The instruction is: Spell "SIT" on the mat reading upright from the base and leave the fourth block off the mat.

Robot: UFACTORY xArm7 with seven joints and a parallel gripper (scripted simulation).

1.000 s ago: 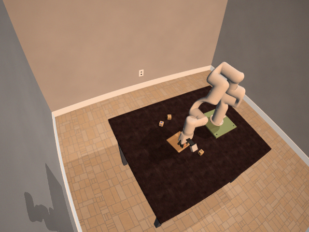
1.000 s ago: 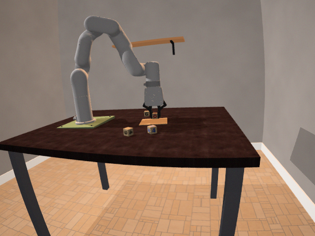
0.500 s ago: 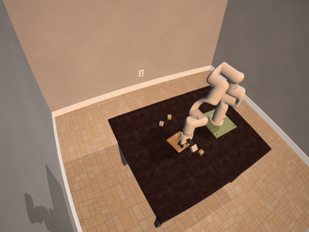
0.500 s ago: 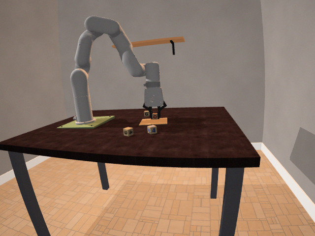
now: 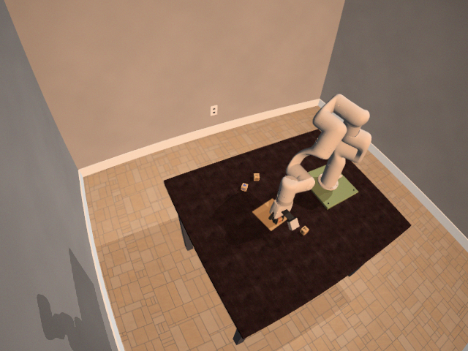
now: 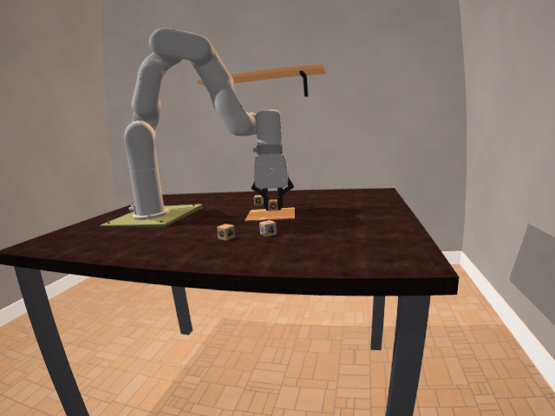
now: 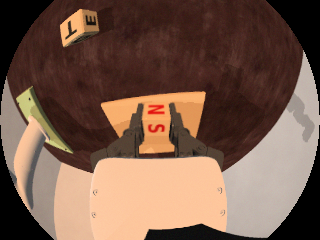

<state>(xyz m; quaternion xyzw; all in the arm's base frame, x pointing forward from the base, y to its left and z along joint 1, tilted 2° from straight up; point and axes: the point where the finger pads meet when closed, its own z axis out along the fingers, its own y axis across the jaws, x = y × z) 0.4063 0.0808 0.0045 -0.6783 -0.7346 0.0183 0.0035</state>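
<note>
Right now the tan mat is 50 mm to the right of my hand and 20 mm below it.
</note>
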